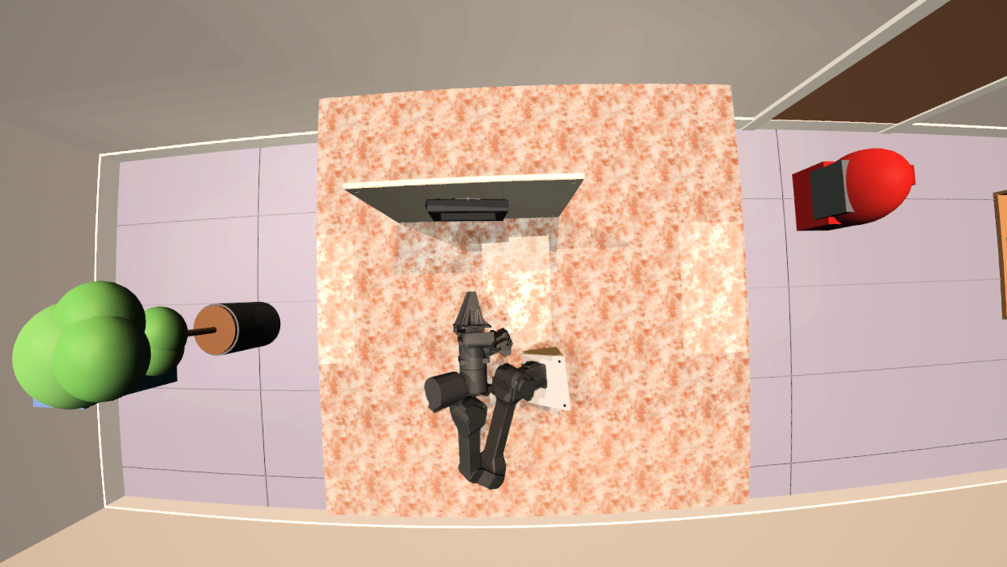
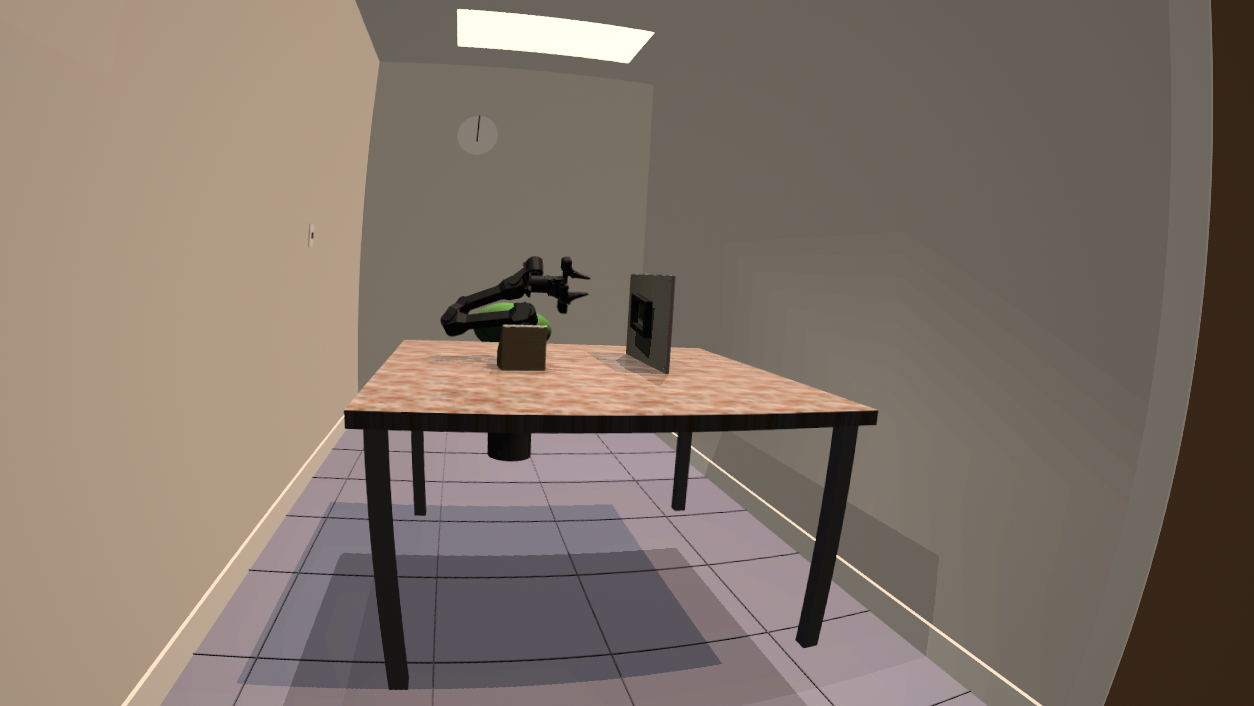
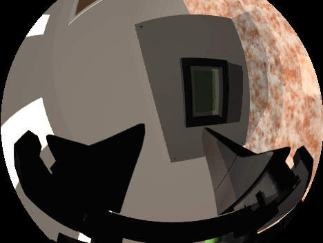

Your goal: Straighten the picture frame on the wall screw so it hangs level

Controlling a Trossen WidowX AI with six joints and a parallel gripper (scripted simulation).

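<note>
My gripper tip is 200 mm short of the picture frame and 90 mm above it. Also, from my gripper tip: wall panel: 210 mm ahead, 100 mm below.
</note>
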